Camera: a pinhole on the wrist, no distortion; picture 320 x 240 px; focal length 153.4 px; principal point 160.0 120.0 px. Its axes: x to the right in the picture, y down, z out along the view. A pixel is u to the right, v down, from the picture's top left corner.
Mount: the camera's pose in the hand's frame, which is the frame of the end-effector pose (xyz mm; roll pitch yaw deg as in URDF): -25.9 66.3 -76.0 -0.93 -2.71 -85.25
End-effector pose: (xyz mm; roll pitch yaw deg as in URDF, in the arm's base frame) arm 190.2 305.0 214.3 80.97 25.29 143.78
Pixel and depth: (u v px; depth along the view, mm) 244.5 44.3 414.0
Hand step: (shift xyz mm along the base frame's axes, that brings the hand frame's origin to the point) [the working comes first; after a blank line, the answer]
In the camera's frame: 228.1 -204.3 414.0

404.3 164.9 -2.9
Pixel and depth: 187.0 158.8 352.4
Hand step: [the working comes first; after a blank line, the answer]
In the camera's frame: 62.0 89.1 352.4

81.6 274.3 34.3
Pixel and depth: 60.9 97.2 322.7
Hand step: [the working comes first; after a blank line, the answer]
In the camera's frame: -208.5 -48.0 322.7

65.4 187.0 325.8
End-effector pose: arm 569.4 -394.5 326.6 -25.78 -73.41 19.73
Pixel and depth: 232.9 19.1 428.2
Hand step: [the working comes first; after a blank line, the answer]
In the camera's frame: 203.5 -281.7 428.2

-439.6 -121.2 -161.4
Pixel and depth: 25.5 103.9 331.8
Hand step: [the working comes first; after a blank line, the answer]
In the camera's frame: -290.9 -34.8 331.8

-221.3 385.6 -60.8
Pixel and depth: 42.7 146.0 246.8
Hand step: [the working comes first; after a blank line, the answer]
In the camera's frame: -188.7 41.8 246.8

-129.6 285.7 11.0
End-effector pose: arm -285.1 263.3 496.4 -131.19 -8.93 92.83
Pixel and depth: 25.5 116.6 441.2
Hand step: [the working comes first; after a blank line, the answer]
In the camera's frame: -386.8 -9.8 441.2

48.6 31.5 -586.0
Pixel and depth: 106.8 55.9 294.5
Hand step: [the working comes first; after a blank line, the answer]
In the camera's frame: -102.1 -123.1 294.5

-43.2 -111.7 -291.8
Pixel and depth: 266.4 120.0 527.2
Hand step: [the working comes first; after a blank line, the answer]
In the camera's frame: 365.7 0.0 527.2

-532.0 0.4 -100.4
